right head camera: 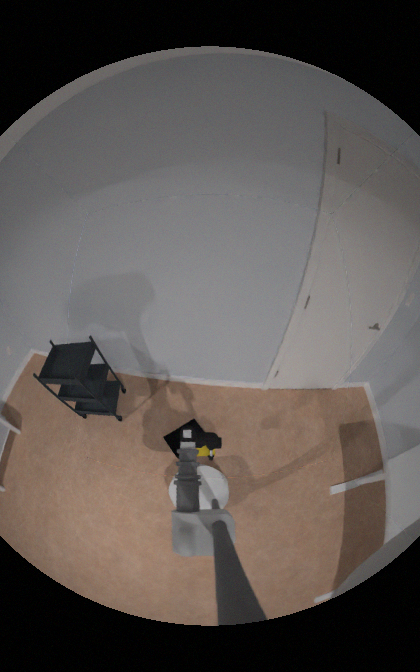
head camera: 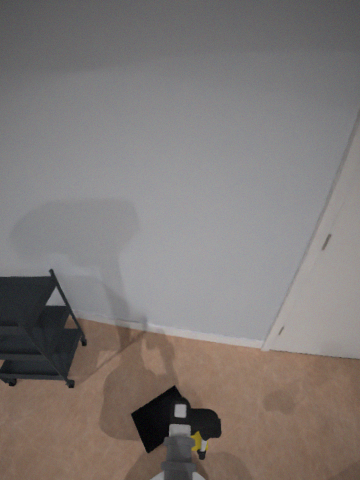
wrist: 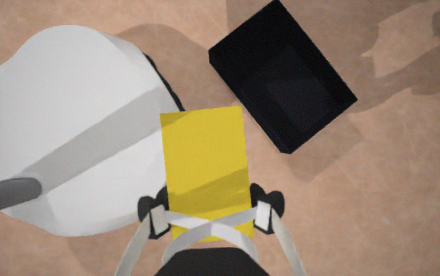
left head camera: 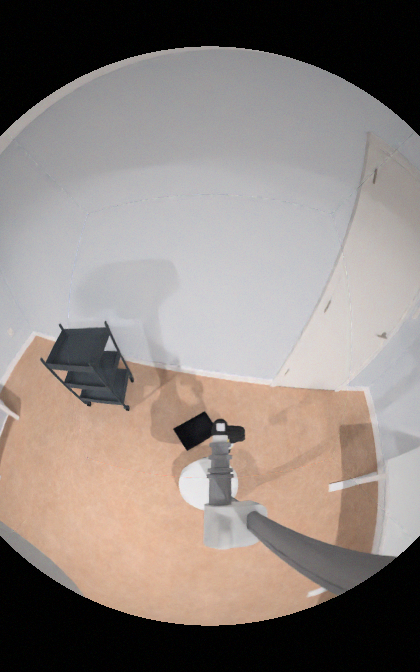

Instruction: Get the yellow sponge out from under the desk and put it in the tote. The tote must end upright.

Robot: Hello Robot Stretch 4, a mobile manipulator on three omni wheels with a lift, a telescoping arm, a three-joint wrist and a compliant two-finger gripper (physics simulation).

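Frame: origin at the robot's base, x ahead, y left, z up, level; millimetres.
Where they show: gripper, between the fingertips: [head camera: 201, 440] [wrist: 211, 201]; robot's base, origin of its link: [left head camera: 207, 482].
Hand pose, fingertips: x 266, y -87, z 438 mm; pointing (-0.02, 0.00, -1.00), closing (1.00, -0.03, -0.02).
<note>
Each offset is from my fingertips to the top centre of the thing. "spot": to the spot under its first point.
The yellow sponge @[1 mm back, 29 mm left, 42 mm up] [wrist: 207, 155] [head camera: 198, 442] [right head camera: 204, 451] is held between the two fingertips of my gripper [wrist: 211, 201], which is shut on it. Its long side points away from the palm in the wrist view. The black tote @[168 mm ahead, 194 mm left, 366 mm down] [wrist: 285, 80] [head camera: 150, 422] [left head camera: 192, 431] [right head camera: 176, 439] stands upright on the floor with its open side up. In the wrist view it lies ahead and to the right of the sponge, apart from it. In the head camera view my wrist hides the tote's right part. The fingers are mostly hidden there.
My white round base [wrist: 75, 65] [left head camera: 192, 485] [right head camera: 215, 482] is left of the sponge in the wrist view. A dark three-shelf cart [head camera: 40, 372] [left head camera: 77, 347] stands left, near the wall. White desk feet @[spot: 559 mm back, 1300 mm right, 407 mm down] [left head camera: 355, 482] [right head camera: 357, 482] show at the right, and a door [head camera: 320, 300] is at the back right.
</note>
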